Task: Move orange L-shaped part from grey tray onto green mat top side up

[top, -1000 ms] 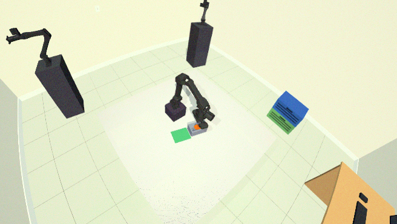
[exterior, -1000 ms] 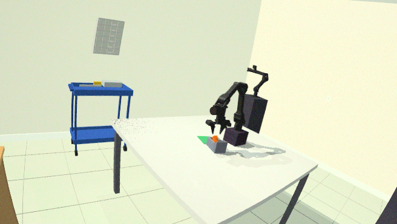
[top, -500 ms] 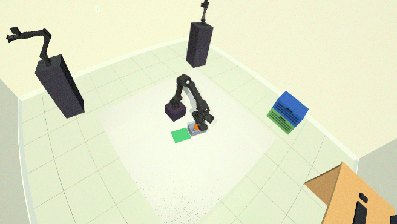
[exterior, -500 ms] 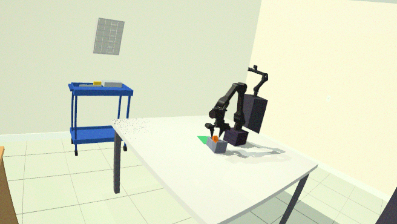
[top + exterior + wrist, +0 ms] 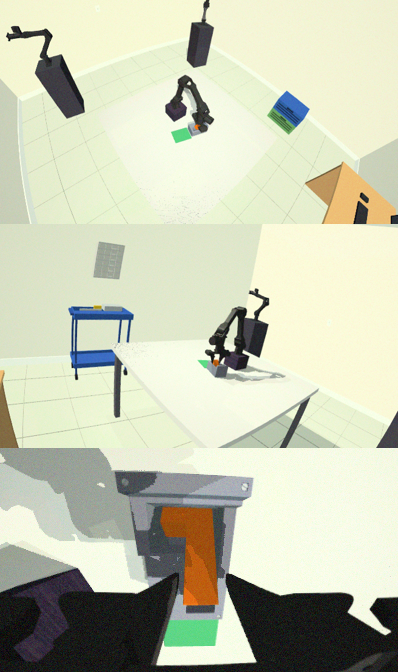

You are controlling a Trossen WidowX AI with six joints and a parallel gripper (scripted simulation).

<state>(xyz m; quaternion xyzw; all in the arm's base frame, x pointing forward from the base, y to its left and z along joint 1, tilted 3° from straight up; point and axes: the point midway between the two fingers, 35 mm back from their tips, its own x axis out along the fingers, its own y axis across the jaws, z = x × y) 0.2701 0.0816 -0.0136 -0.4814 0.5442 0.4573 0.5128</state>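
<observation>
The orange L-shaped part lies 3 cm to the left of my gripper tip, 3 cm below it and 1 cm behind it. The rest, counted from my gripper tip: green mat 14 cm to the right, 8 cm below, 3 cm behind.
</observation>
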